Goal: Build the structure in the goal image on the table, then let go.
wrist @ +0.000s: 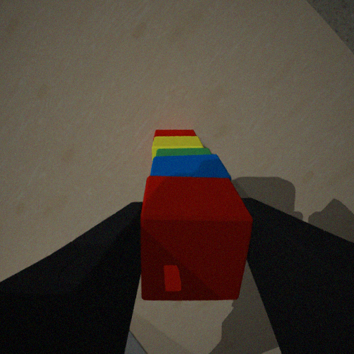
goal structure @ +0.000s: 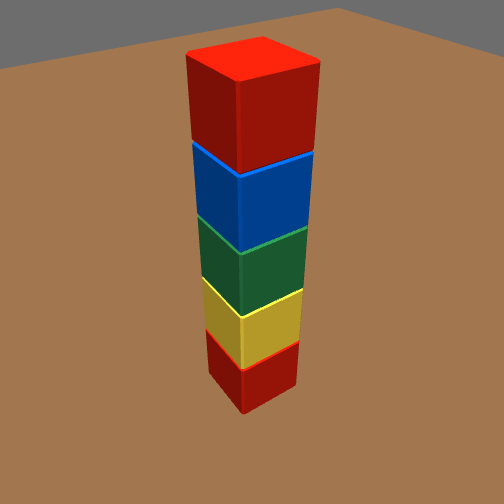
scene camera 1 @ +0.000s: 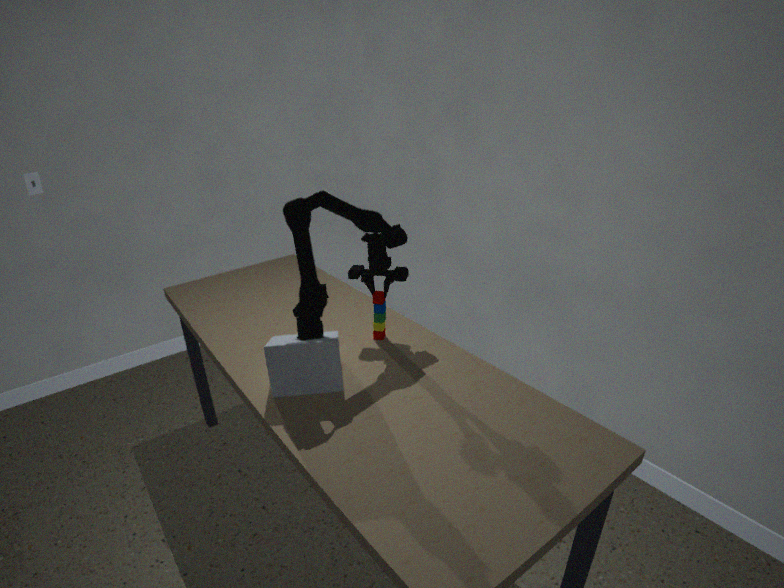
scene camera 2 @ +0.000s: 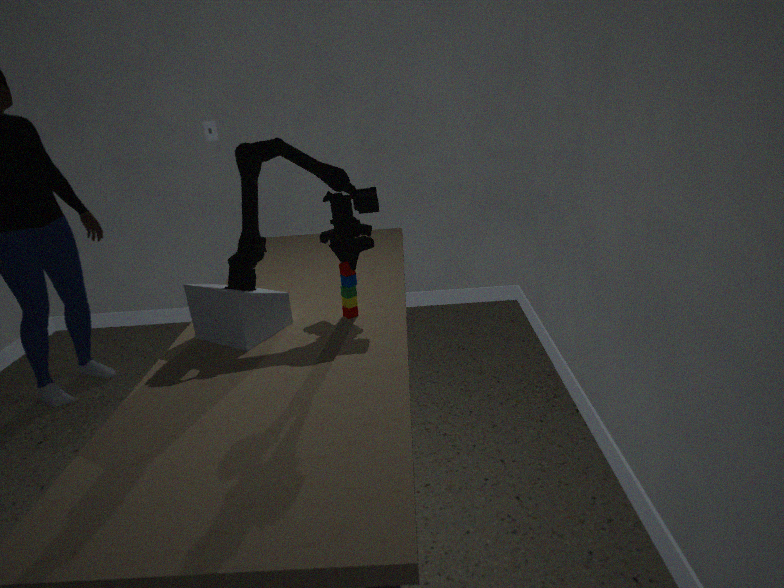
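Pixels of known places: gripper, fingertip midpoint: [scene camera 1: 379, 297] [scene camera 2: 349, 268]; arm's base, link origin: [scene camera 1: 310, 337] [scene camera 2: 240, 289].
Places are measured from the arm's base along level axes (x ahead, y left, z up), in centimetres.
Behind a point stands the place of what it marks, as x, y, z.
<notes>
A tower of blocks stands upright on the table [scene camera 1: 481, 386] @(41.2, -26.7, -13.2) [scene camera 2: 354, 443] @(44.9, -44.1, -13.2). From the bottom it has a red block [scene camera 1: 379, 335] @(26.0, 11.2, -11.5) [scene camera 2: 350, 312] @(27.3, 11.0, -11.3) [wrist: 174, 133], a yellow block [scene camera 1: 379, 327] @(26.1, 11.2, -8.5) [scene camera 2: 349, 303] @(27.3, 10.9, -8.4) [wrist: 177, 142], a green block [scene camera 1: 379, 318] @(26.2, 11.0, -5.1) [scene camera 2: 348, 292] @(27.5, 10.5, -4.8) [wrist: 183, 151] and a blue block [scene camera 1: 379, 308] @(26.5, 11.3, -1.6) [scene camera 2: 348, 281] @(27.8, 10.8, -1.6) [wrist: 187, 166]. My gripper [scene camera 1: 378, 293] @(27.7, 13.6, 1.3) [scene camera 2: 348, 264] @(27.7, 13.6, 1.3) [wrist: 191, 211] is shut on the upper red block [scene camera 1: 378, 298] @(26.3, 11.5, 1.9) [scene camera 2: 347, 270] @(27.8, 11.2, 1.6) [wrist: 195, 255], which sits on top of the blue block with no visible gap.
The arm's base stands on a white box [scene camera 1: 305, 367] @(-4.1, -8.0, -4.2) [scene camera 2: 221, 316] @(-1.9, -8.7, -4.3) beside the tower. In scene camera 2 a person [scene camera 2: 37, 234] stands on the floor beyond the table's left side. The table's long edge near the wall runs close behind the tower.
</notes>
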